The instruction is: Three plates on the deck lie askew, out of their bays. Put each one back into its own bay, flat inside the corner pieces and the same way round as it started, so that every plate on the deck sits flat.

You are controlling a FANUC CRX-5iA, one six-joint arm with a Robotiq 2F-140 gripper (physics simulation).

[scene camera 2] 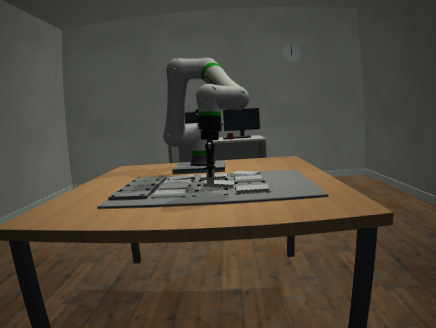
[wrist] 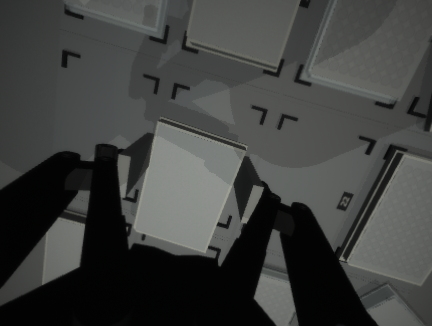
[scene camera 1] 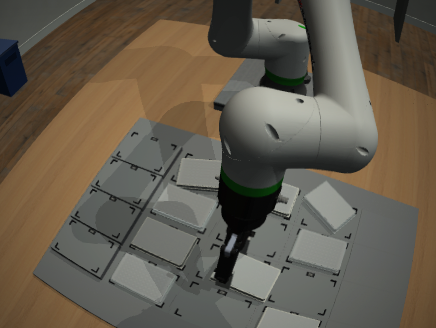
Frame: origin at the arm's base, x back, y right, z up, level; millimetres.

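Seen in the pictures: gripper, fingertip midpoint: (scene camera 2: 210, 184) (wrist: 196, 159) (scene camera 1: 231, 269); arm's base, link origin: (scene camera 2: 202, 164) (scene camera 1: 283, 88).
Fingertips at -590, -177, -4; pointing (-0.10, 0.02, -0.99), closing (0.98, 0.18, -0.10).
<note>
Offsets run from my fingertips to a thing's middle, as dx, dy, dz. "*": to the spot under its first point. Level surfaces: height alone.
My gripper (scene camera 1: 230, 269) (scene camera 2: 210, 176) (wrist: 196, 159) is shut on a plain white plate {+4, -35, +2} (scene camera 1: 256, 278) (wrist: 190, 185), with a finger at each long side. It holds the plate above the deck {dz -14} (scene camera 1: 385, 235) (scene camera 2: 295, 187), over a bay beside the bay marked 22; part of that bay's corner pieces is hidden by the plate. A second white plate {+267, -116, -5} (scene camera 1: 330, 206) (wrist: 392, 309) lies clearly turned at the deck's upper right in scene camera 1. A third plate {+188, +189, -5} (scene camera 1: 197, 172) looks slightly turned near the arm; the arm hides its right end.
Other plates stand in rows around the held one: a plain one {-19, +159, -6} (scene camera 1: 164, 242) (wrist: 237, 30), textured ones {-125, +142, -6} (scene camera 1: 142, 278) {+140, -147, -6} (scene camera 1: 319, 250) (wrist: 272, 297), one {* -49, -168, +1} (scene camera 1: 287, 319) at the front, and one {+219, +32, -6} (scene camera 1: 286, 199) (wrist: 395, 217) partly behind the wrist. A raised tray {* +13, +342, +1} (scene camera 1: 112, 192) with marked bays lies at left.
</note>
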